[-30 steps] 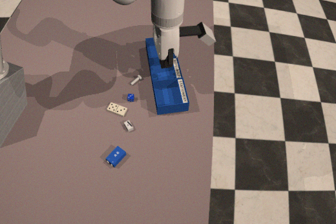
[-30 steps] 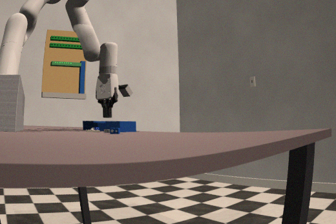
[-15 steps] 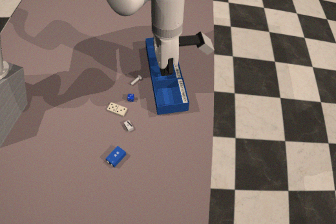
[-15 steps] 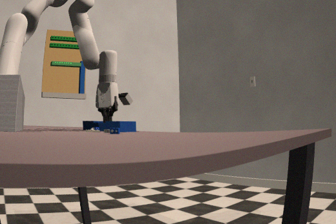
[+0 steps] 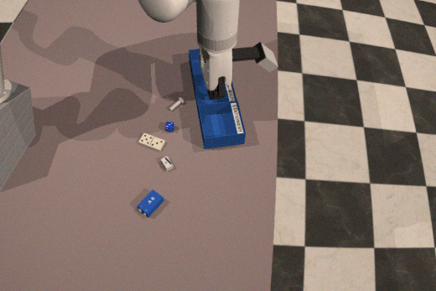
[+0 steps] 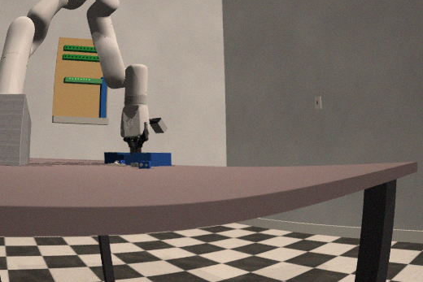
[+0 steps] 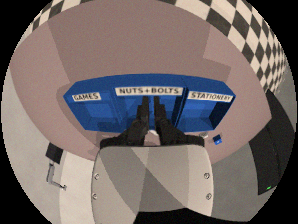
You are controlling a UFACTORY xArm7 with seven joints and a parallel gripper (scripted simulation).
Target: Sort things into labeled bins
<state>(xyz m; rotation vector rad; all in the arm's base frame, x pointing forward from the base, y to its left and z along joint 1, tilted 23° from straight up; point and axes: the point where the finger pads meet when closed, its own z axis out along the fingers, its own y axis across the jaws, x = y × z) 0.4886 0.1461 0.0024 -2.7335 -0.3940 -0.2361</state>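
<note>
The blue three-part bin lies 2 cm below my hand. From my hand the other things lie so: blue die (9 cm behind, 9 cm to the right, 3 cm below); then bolt (8 cm behind, 2 cm to the right, 3 cm below); then cream domino (12 cm behind, 13 cm to the right, 3 cm below).
</note>
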